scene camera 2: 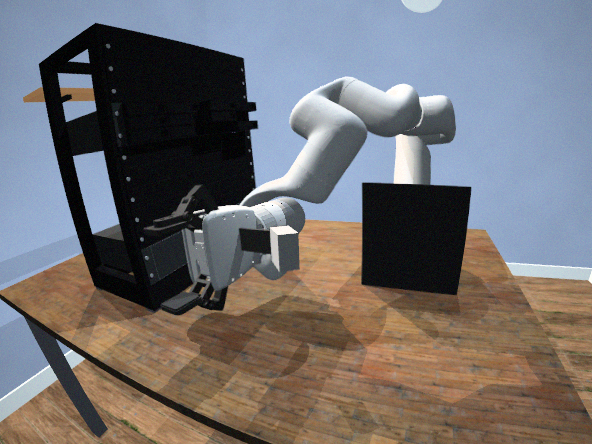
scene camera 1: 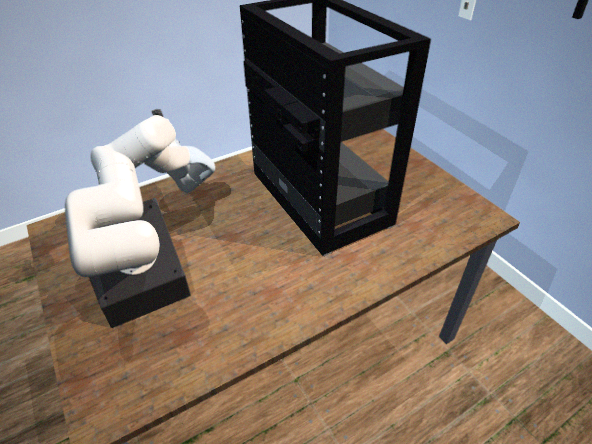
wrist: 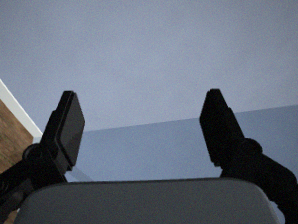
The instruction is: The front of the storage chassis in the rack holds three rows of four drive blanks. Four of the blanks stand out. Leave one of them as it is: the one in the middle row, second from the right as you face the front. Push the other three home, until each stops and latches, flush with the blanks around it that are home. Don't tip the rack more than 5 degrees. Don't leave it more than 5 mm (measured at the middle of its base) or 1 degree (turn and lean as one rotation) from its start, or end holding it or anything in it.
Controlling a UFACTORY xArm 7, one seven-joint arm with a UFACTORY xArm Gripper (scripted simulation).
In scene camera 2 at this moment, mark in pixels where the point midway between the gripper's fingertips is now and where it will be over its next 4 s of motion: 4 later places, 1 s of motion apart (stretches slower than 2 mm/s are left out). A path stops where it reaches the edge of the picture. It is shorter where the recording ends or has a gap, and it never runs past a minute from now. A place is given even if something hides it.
The gripper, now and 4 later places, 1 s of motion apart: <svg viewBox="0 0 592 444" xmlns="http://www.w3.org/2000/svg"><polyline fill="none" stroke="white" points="158,273 146,252 128,162 182,76 252,73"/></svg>
